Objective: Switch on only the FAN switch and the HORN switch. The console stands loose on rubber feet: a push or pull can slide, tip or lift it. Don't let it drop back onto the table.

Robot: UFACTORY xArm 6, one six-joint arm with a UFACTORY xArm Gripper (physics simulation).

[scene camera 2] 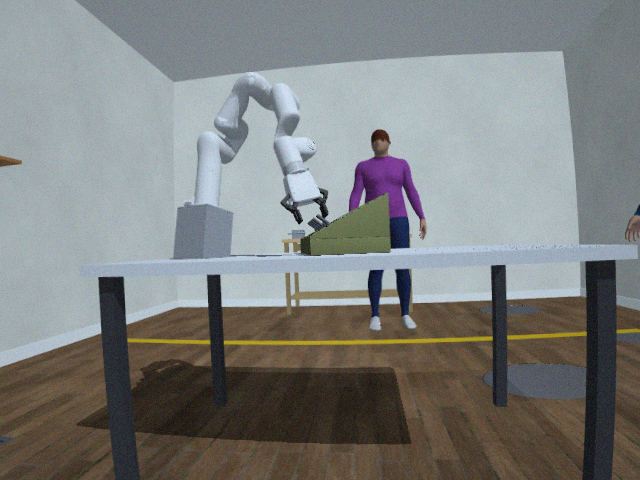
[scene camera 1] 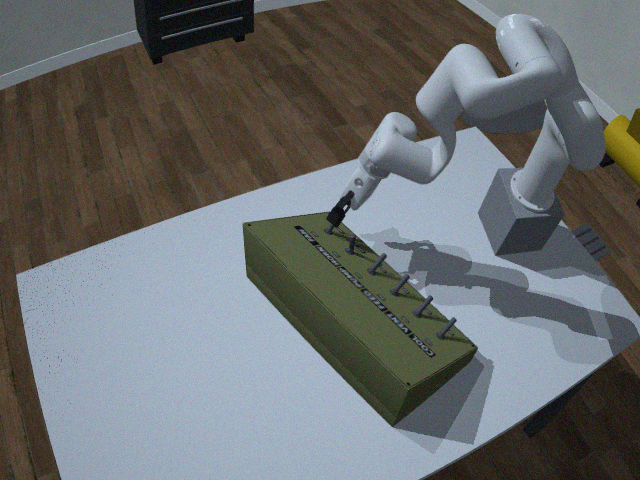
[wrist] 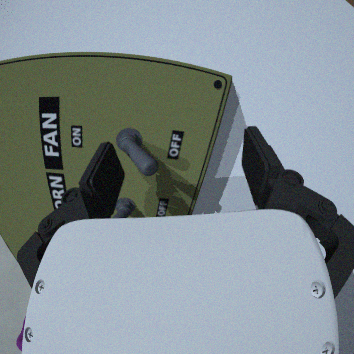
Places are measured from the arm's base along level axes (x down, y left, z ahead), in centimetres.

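Pixels of known places: gripper, fingertip midpoint: (scene camera 2: 313,219) (scene camera 1: 341,213) (wrist: 178,150); arm's base at its link origin: (scene camera 2: 205,209) (scene camera 1: 532,191).
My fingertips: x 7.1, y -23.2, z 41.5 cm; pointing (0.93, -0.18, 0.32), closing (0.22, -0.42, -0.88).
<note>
Ahead of a thing's pixels: the offset from my fingertips to its top centre. "pt": to the spot under its first point.
The green wedge console (scene camera 1: 289,242) (scene camera 2: 361,232) (wrist: 90,85) sits level on the table. Its FAN lever @[pt dy +2.1, dx +1.0, dz +4.6 cm] (scene camera 1: 329,230) (wrist: 139,154) leans toward OFF in the wrist view; its tip is hidden in scene camera 1. The HORN lever @[pt dy +9.1, dx -0.7, dz +3.8 cm] (scene camera 1: 351,244) (wrist: 125,206) leans the other way, toward ON, and is partly covered by the gripper body in the wrist view. My gripper (scene camera 1: 333,222) (scene camera 2: 312,217) (wrist: 178,150) is open and empty, low over the FAN end. Its fingers stand on either side of the FAN lever, one on the ON side, the other beyond the console's OFF-side edge.
The PUMP lever @[dy +15.8, dx -1.7, dz +1.3 cm] (scene camera 1: 376,264), FEED lever @[dy +22.9, dx -1.7, dz +0.6 cm] (scene camera 1: 399,285), VENT lever @[dy +30.1, dx -1.7, dz -0.1 cm] (scene camera 1: 422,306) and COOL lever @[dy +37.2, dx -1.7, dz -0.9 cm] (scene camera 1: 446,328) stand in line beyond HORN, leaning toward OFF. The white table (scene camera 1: 129,335) (scene camera 2: 465,254) carries the arm's grey base (scene camera 1: 516,222) (scene camera 2: 202,232). A person (scene camera 2: 385,180) stands behind.
</note>
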